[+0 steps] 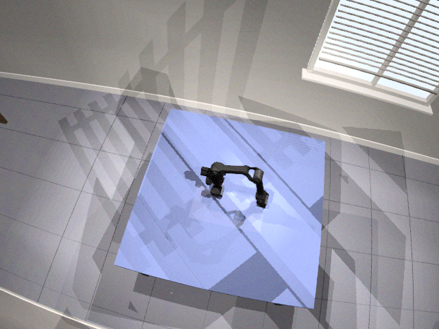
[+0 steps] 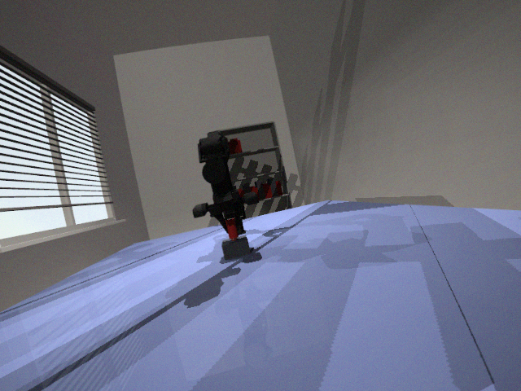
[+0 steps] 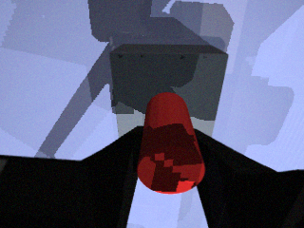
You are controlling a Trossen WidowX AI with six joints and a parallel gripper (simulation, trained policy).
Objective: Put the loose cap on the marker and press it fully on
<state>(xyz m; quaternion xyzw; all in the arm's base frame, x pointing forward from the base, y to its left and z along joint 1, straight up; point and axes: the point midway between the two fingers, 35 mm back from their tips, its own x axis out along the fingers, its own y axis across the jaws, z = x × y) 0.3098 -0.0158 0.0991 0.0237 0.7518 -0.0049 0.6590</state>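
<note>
My gripper tip is now 10 mm below the red marker and 10 mm short of it. Round my gripper tip: dark grey holder block: 40 mm below, 10 mm ahead; then red cap: 10 mm ahead, 10 mm above.
</note>
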